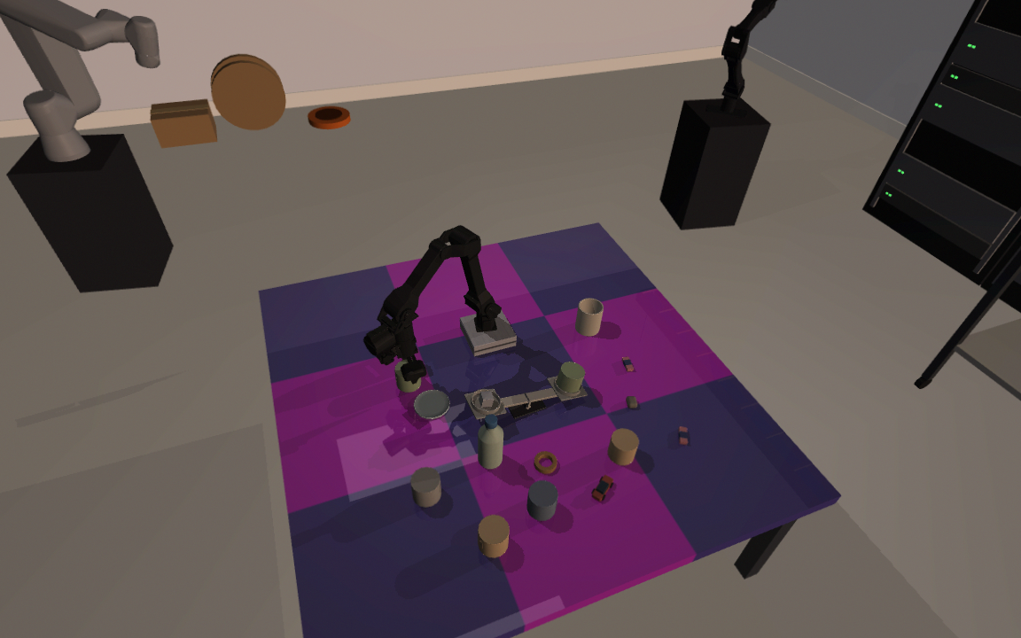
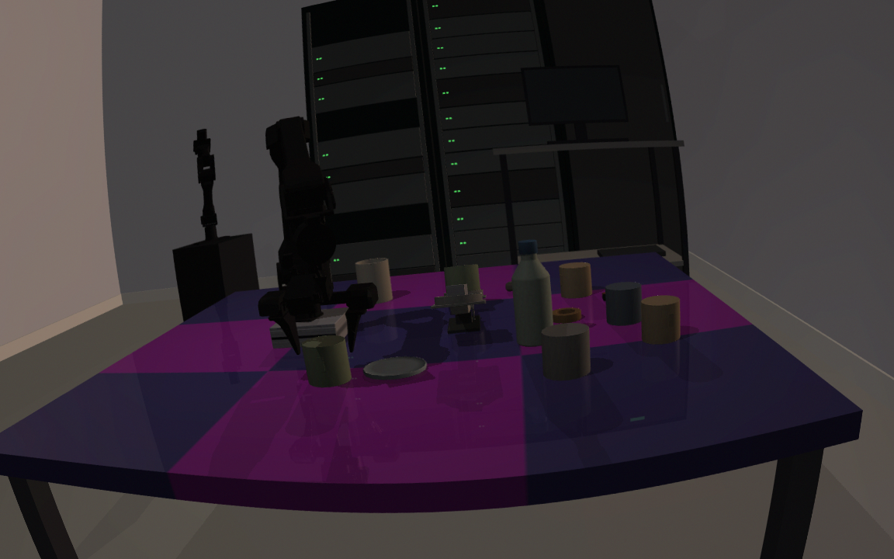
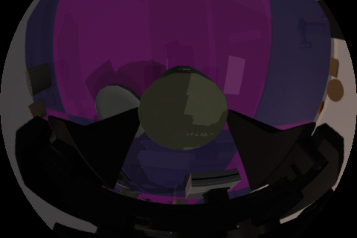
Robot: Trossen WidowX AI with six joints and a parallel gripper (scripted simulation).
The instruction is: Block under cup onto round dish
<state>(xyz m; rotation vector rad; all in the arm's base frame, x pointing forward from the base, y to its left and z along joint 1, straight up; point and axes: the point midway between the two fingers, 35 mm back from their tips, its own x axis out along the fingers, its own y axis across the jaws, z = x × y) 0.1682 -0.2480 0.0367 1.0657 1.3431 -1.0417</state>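
The grey block lies 17 cm ahead of my gripper tip, 20 cm to the left of it and 4 cm above it. From my gripper tip the other things lie so: grey balance (14 cm ahead, 32 cm to the left, 2 cm below); then round dish (9 cm ahead, 5 cm to the left, 4 cm below); then balance beam (14 cm ahead, 32 cm to the left, 1 cm below).
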